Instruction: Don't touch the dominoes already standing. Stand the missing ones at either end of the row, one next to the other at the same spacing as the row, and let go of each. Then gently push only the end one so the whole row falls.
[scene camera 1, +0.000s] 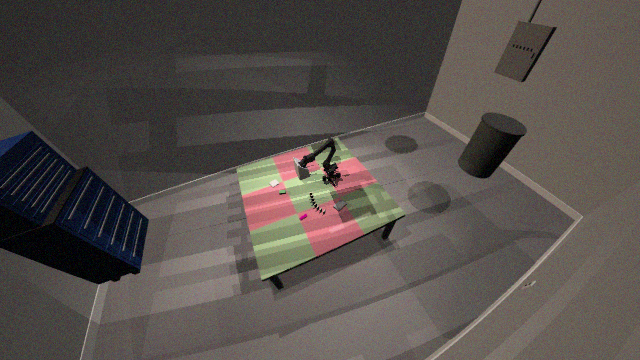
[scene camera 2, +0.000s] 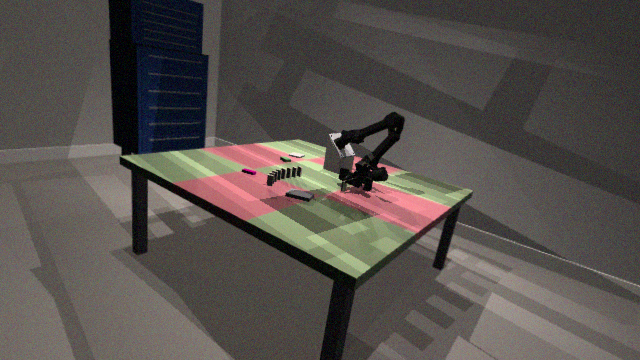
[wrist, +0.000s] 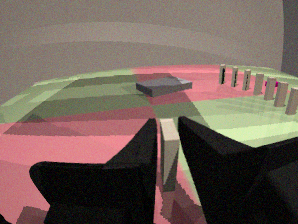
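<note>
You'd see the gripper (wrist: 166, 123) in the wrist view, along with a pale domino (wrist: 169, 139), and there's a flat grey slab (wrist: 163, 85) there too.
</note>
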